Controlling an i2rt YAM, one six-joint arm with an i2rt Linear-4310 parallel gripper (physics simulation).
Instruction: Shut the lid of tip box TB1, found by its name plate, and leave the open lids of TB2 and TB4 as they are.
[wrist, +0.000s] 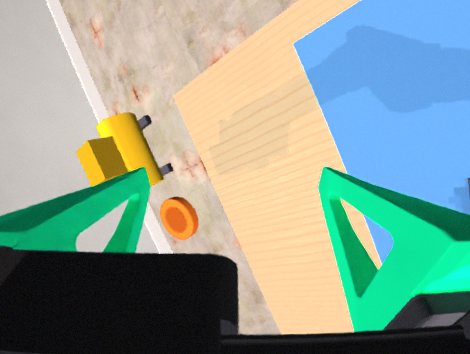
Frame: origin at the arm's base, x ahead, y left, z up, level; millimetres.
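Seen in the pictures: gripper, between the fingertips: (234, 177).
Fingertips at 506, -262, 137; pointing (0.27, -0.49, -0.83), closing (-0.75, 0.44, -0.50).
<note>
A point is followed by its place in that frame, as x, y, z.
My gripper (234, 177) @[506, -262, 137] is open, with its two green fingers wide apart at the left and right of the wrist view and no object between them. It hangs above the left part of a pale wooden board. No tip box, lid or name plate shows in the wrist view, so TB1, TB2 and TB4 cannot be seen.
The wooden board (270, 210) @[693, -147, -198] borders a blue surface (400, 145) @[428, -183, -195] at the right. A yellow cylinder with a block (127, 142) lies at the stone-patterned table's (165, 45) left edge. An orange disc (177, 218) lies near the left finger. A shadow crosses the board.
</note>
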